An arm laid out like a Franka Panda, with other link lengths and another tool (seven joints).
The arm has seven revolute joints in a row. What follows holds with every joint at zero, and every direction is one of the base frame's.
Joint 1 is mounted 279.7 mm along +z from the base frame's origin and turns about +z.
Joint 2 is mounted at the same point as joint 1 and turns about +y.
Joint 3 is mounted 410.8 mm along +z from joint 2 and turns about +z.
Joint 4 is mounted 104.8 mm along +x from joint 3 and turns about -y.
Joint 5 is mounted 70.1 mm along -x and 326.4 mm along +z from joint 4 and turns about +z.
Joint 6 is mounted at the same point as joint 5 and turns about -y.
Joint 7 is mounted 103 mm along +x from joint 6 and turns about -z.
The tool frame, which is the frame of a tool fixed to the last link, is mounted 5 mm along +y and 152.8 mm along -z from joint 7; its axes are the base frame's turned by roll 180, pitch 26.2 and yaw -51.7 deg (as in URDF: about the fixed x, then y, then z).
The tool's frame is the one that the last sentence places.
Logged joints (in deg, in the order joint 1, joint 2, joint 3, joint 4, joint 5, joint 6, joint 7), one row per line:
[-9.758, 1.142, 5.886, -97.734, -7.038, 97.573, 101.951]
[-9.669, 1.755, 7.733, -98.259, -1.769, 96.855, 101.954]
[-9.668, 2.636, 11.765, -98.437, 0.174, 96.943, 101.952]
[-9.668, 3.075, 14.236, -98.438, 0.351, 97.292, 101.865]
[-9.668, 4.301, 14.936, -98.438, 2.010, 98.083, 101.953]
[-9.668, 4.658, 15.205, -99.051, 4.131, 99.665, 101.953]
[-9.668, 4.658, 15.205, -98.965, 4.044, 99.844, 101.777]
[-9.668, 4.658, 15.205, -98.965, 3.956, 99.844, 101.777]
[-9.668, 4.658, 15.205, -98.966, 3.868, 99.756, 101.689]
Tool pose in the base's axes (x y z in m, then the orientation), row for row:
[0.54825, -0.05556, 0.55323, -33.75, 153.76, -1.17]
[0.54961, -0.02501, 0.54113, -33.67, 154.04, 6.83]
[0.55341, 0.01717, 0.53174, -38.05, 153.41, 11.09]
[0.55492, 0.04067, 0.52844, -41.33, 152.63, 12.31]
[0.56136, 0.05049, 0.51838, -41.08, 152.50, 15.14]
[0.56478, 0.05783, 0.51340, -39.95, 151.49, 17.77]
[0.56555, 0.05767, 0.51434, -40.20, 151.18, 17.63]
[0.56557, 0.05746, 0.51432, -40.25, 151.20, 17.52]
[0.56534, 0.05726, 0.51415, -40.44, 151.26, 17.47]
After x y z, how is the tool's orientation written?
As a rotation vector, in degrees.
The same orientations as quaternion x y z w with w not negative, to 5 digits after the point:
[-0.21024, 0.95783, -0.00729, 0.19573]
[-0.20936, 0.95780, 0.04247, 0.19231]
[-0.23591, 0.95114, 0.06876, 0.18698]
[-0.25606, 0.94560, 0.07627, 0.18562]
[-0.25444, 0.94456, 0.09377, 0.18515]
[-0.24858, 0.94260, 0.11057, 0.19360]
[-0.25042, 0.94176, 0.10982, 0.19574]
[-0.25071, 0.94180, 0.10913, 0.19557]
[-0.25178, 0.94174, 0.10877, 0.19471]

